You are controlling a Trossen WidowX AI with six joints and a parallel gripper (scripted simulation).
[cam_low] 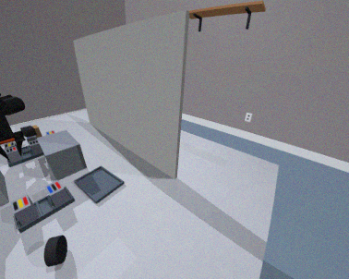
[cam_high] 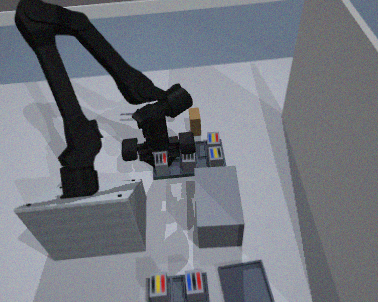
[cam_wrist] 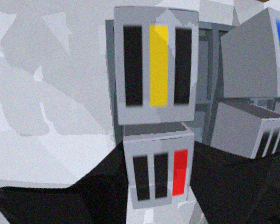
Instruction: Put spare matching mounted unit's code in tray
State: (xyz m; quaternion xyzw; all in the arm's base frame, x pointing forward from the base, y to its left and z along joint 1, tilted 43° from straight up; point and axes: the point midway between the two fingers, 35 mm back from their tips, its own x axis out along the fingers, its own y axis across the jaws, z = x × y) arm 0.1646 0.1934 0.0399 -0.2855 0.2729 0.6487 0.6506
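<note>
My gripper tip is 36 cm to the left of the tray, 16 cm short of it and 1 cm above it. From my gripper tip the other things lie so: tan block 14 cm to the left, 11 cm ahead, 2 cm above; white wall panel 37 cm ahead, 21 cm above, 18 cm to the right; black ring 49 cm to the right, 1 cm above.
</note>
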